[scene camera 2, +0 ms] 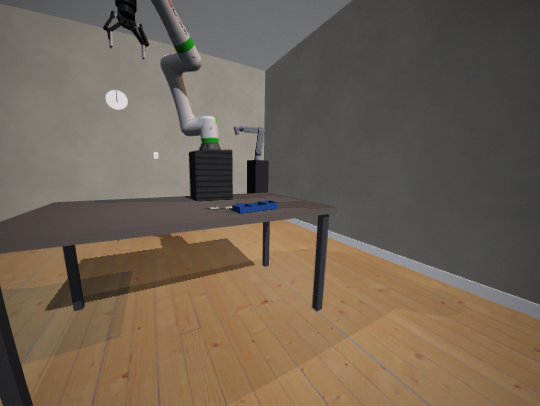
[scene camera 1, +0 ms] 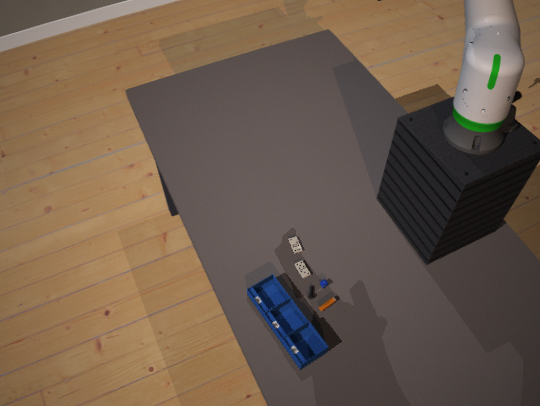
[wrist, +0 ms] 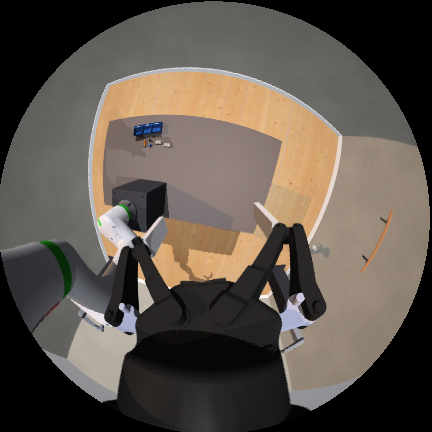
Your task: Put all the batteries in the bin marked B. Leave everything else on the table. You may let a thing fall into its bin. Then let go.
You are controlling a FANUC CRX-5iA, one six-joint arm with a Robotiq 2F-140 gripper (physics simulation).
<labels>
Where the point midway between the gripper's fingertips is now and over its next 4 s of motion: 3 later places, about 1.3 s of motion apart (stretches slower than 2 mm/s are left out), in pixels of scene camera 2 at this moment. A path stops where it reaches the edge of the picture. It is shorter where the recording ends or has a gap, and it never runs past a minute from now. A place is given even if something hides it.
The gripper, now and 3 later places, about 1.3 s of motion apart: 128,53; 174,106; 216,155; 241,183
</labels>
